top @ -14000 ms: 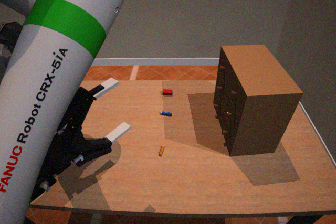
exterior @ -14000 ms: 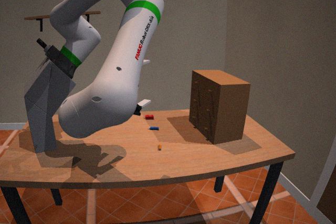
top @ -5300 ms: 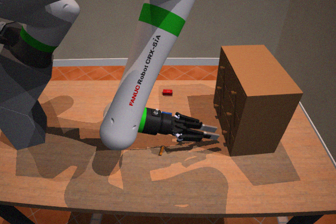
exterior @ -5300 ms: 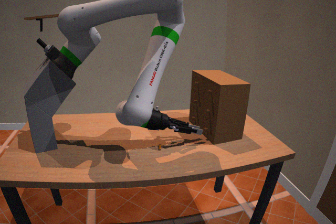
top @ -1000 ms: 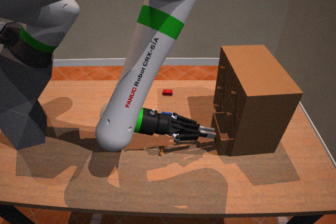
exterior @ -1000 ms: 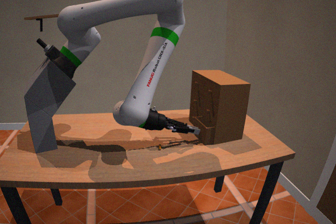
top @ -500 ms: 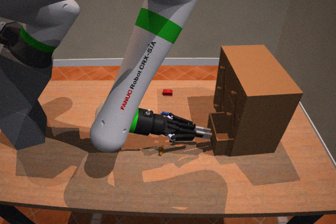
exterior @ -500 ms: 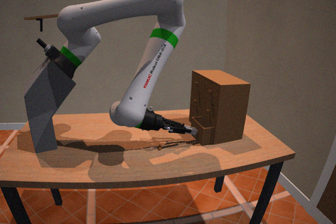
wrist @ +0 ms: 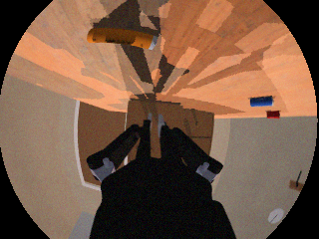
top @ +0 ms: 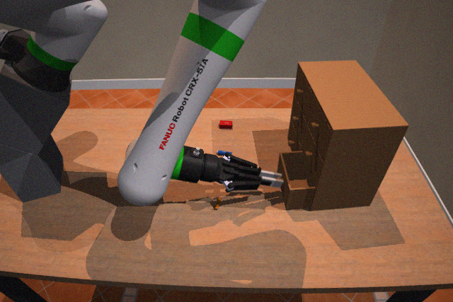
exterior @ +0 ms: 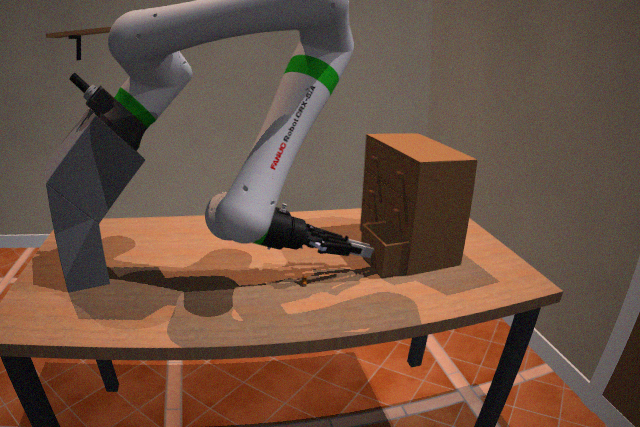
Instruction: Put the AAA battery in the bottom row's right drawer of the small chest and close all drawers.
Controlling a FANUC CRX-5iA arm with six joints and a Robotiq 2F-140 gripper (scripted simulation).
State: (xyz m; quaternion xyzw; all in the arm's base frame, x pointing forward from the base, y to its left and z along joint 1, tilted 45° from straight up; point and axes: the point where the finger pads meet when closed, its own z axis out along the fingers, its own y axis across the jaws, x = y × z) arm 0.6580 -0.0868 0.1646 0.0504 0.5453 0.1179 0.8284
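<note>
The AAA battery is 14 cm behind my hand, 6 cm to the right of it and 5 cm below it. From my hand the other things lie so: red block 18 cm behind, 29 cm to the left, 5 cm below; then blue cylinder 15 cm behind, 14 cm to the left, 5 cm below.
</note>
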